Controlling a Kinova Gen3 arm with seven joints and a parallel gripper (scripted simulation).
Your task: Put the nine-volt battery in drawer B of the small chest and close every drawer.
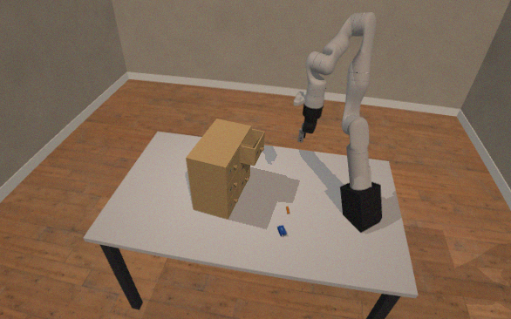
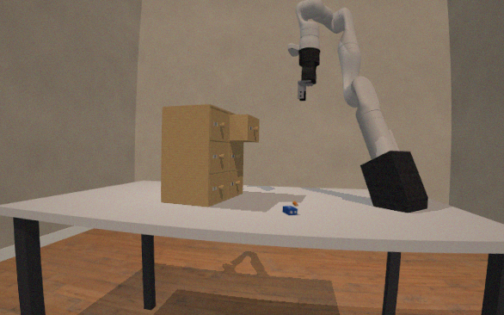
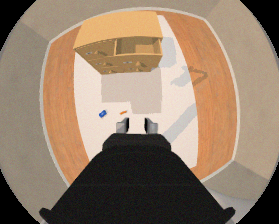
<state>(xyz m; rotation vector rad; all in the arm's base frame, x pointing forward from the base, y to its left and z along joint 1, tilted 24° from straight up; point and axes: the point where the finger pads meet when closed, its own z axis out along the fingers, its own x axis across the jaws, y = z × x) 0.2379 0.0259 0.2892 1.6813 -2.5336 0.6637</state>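
Now: hand 38 cm above the blue nine-volt battery, 21 cm to the right of it and 8 cm short of it. Also, from my hand: drawer marked B (24 cm ahead, 15 cm below, 11 cm to the right); small orange object (39 cm below, 7 cm to the left, 4 cm ahead).
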